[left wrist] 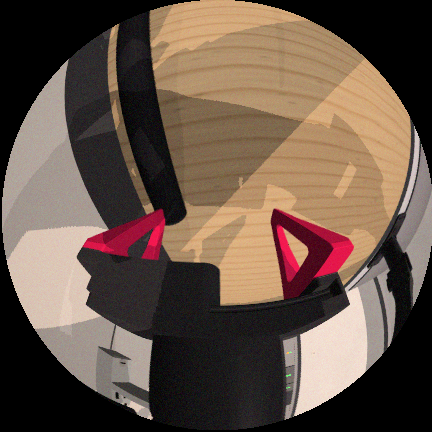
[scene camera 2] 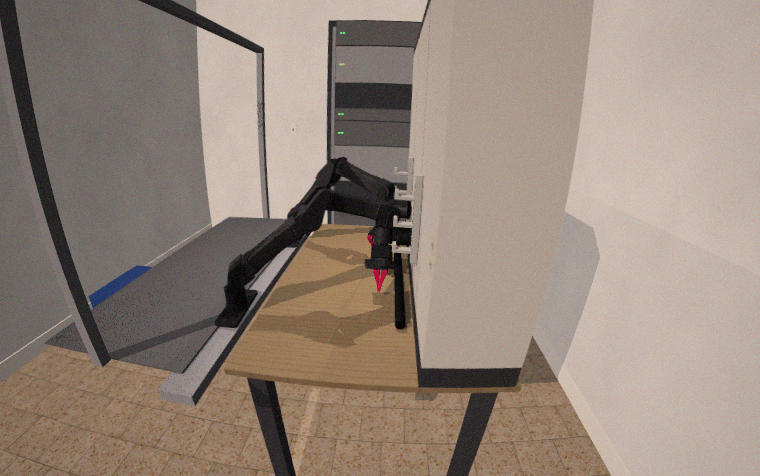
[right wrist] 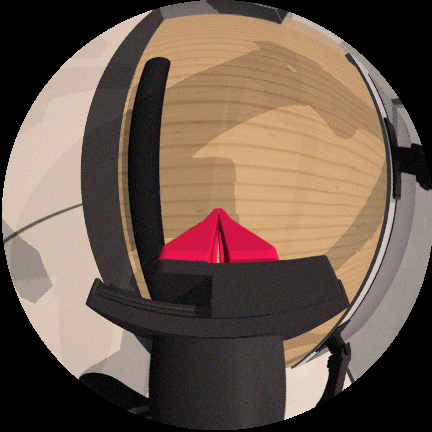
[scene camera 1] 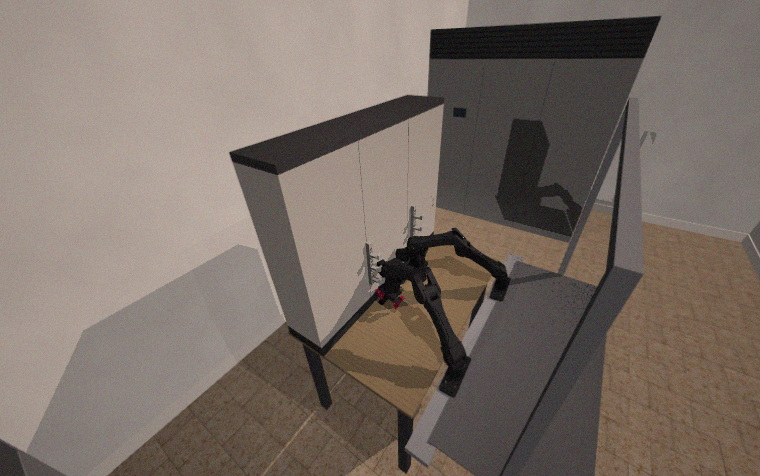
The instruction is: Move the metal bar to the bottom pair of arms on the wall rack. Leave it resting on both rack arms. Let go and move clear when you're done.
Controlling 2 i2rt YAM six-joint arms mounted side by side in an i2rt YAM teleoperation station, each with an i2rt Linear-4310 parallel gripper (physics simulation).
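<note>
The metal bar (scene camera 2: 399, 297) (left wrist: 137, 115) (right wrist: 145, 150) is black and round. It lies on the table along the foot of the wall panel, below the rack. The wall rack has two uprights (scene camera 1: 368, 263) (scene camera 1: 412, 221) with short pale arms; a lowest arm (scene camera 2: 403, 250) shows in scene camera 2. My left gripper (scene camera 1: 389, 298) (left wrist: 217, 214) is open and empty, above the table, with one finger near the bar's end in its wrist view. My right gripper (scene camera 2: 379, 289) (right wrist: 217, 214) is shut and empty, pointing down beside the bar on the side away from the panel. In scene camera 1 it is hidden.
The tall white wall panel (scene camera 1: 330, 224) (scene camera 2: 493, 224) rises directly beside the bar, with a dark strip along its foot. The wooden table (scene camera 1: 381, 347) (scene camera 2: 325, 358) carries it. The two arms are close together in front of the rack.
</note>
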